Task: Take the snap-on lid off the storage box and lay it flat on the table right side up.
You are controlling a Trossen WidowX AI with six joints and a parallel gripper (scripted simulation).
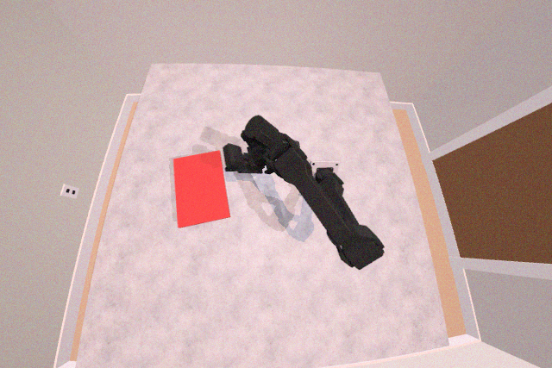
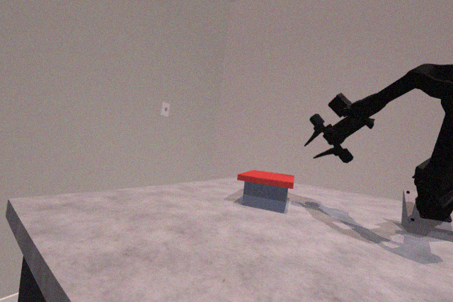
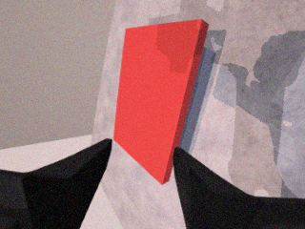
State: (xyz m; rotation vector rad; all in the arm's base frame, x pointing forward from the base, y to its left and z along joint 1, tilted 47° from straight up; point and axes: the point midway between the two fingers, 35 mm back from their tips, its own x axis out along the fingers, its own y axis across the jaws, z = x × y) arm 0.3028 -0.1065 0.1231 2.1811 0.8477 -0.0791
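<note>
Now: gripper tip 12 cm short of the lid, 2 cm to the right of it and 10 cm above it. The rest, counted from my gripper tip: storage box 12 cm ahead, 2 cm to the left, 15 cm below.
</note>
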